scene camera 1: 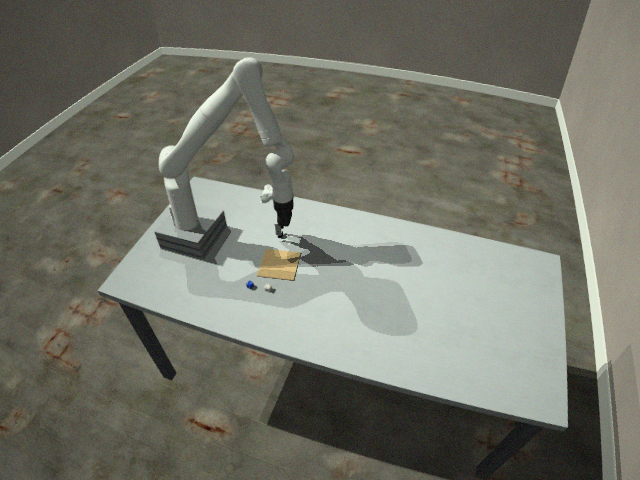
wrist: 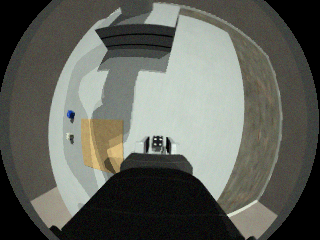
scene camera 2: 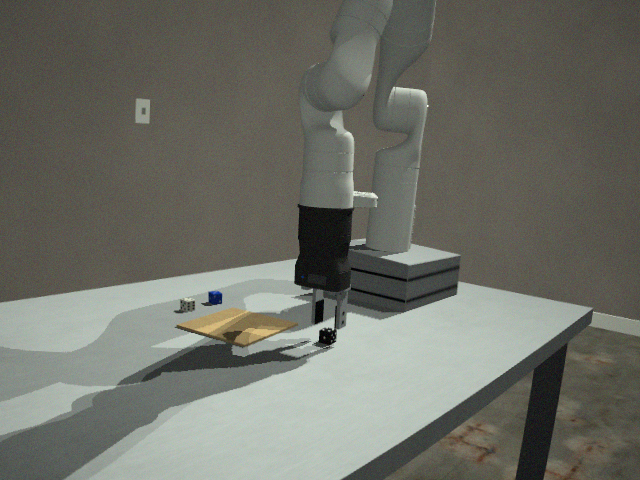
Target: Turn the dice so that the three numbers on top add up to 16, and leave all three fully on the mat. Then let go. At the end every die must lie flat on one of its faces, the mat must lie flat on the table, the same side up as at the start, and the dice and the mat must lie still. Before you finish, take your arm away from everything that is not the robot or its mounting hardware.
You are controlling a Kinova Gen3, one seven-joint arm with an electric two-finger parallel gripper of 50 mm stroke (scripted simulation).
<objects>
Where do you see a tan mat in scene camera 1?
278,264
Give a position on a tan mat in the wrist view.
102,139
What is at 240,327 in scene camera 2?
A tan mat.
</objects>
